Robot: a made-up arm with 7 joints. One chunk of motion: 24 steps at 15 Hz.
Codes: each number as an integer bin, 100 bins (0 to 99) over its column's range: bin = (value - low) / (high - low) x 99, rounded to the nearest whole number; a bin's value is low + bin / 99 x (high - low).
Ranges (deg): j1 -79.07..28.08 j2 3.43..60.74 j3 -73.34..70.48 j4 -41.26..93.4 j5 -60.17..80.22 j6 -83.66..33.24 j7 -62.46..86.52
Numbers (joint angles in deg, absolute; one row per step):
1: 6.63 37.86 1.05 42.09 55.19 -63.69 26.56
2: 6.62 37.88 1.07 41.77 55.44 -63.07 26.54
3: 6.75 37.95 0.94 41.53 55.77 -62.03 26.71
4: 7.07 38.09 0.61 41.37 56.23 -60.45 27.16
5: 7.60 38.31 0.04 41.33 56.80 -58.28 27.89
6: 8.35 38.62 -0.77 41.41 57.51 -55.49 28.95
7: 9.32 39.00 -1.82 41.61 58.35 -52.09 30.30
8: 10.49 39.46 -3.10 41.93 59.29 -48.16 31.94
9: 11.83 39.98 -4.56 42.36 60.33 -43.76 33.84
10: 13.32 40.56 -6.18 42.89 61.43 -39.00 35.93
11: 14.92 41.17 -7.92 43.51 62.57 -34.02 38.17
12: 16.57 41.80 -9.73 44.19 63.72 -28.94 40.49
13: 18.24 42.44 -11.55 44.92 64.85 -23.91 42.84
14: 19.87 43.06 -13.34 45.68 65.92 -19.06 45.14
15: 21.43 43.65 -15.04 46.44 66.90 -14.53 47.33
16: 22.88 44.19 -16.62 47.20 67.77 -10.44 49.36
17: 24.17 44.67 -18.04 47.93 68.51 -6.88 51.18
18: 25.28 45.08 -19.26 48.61 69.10 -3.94 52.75
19: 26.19 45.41 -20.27 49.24 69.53 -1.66 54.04
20: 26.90 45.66 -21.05 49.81 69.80 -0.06 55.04
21: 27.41 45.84 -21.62 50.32 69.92 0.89 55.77
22: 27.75 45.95 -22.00 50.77 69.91 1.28 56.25
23: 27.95 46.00 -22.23 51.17 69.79 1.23 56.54
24: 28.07 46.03 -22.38 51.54 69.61 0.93 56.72
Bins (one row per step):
1: 79 59 51 61 81 17 59
2: 79 60 51 61 82 17 59
3: 79 60 51 61 82 18 59
4: 80 60 51 61 82 20 60
5: 80 60 51 61 82 21 60
6: 81 61 50 61 83 24 61
7: 82 61 49 61 84 27 62
8: 83 62 48 61 84 30 63
9: 84 63 47 61 85 34 64
10: 85 64 46 62 86 38 65
11: 87 65 45 62 87 42 67
12: 88 66 44 63 87 46 68
13: 90 67 43 63 88 51 70
14: 91 68 41 64 89 55 72
15: 93 69 40 64 90 59 73
16: 94 70 39 65 90 62 74
17: 95 71 38 66 91 65 76
18: 96 72 37 66 91 68 77
19: 97 73 37 67 91 69 77
20: 98 73 36 67 92 71 78
21: 98 73 36 67 92 72 79
22: 99 73 35 68 92 72 79
23: 99 74 35 68 92 72 79
24: 99 74 35 68 92 72 79

